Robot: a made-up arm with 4 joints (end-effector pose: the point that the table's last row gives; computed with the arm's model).
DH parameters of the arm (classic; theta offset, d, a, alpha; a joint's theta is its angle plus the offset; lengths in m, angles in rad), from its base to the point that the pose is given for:
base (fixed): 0 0 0 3.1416
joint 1: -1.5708 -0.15 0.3 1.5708
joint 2: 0 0.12 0.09 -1.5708
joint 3: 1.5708 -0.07 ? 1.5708
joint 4: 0 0.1 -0.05 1.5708
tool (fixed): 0 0.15 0 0
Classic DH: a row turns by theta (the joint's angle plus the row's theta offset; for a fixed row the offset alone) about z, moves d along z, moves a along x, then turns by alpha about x.
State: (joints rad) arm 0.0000 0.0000 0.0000 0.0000
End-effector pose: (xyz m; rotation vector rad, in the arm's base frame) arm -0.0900 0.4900 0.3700 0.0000 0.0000 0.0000
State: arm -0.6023 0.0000 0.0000 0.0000
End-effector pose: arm -0.3518 0.3528 0.3700 0.0000 0.0000 0.6023
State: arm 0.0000 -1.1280 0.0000 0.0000
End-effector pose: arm -0.0900 0.1826 0.4159 1.1280 0.0000 0.0000
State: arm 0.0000 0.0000 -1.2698 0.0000
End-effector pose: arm -0.2066 0.4483 0.3700 0.0000 0.0000 1.2698
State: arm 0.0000 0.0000 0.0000 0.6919
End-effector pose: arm 0.0172 0.4900 0.3674 0.0000 0.6919 0.0000
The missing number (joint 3, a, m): 0.08
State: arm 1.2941 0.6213 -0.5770 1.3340
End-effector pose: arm 0.6033 0.1663 0.1059 0.1521 1.7644 -0.8876
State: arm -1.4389 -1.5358 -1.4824 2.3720
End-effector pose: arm -0.3377 -0.1571 0.4680 -1.2291 0.2067 2.7883
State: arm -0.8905 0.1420 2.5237 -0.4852
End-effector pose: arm -0.2962 0.1957 0.3236 -0.3761 -0.5286 -1.6110
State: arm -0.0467 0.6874 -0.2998 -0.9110
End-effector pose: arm -0.2390 0.4947 0.1399 -0.4817 -0.7785 0.6164
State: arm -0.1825 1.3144 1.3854 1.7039
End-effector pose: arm -0.0450 0.3631 0.2941 0.1140 0.4521 -1.3538
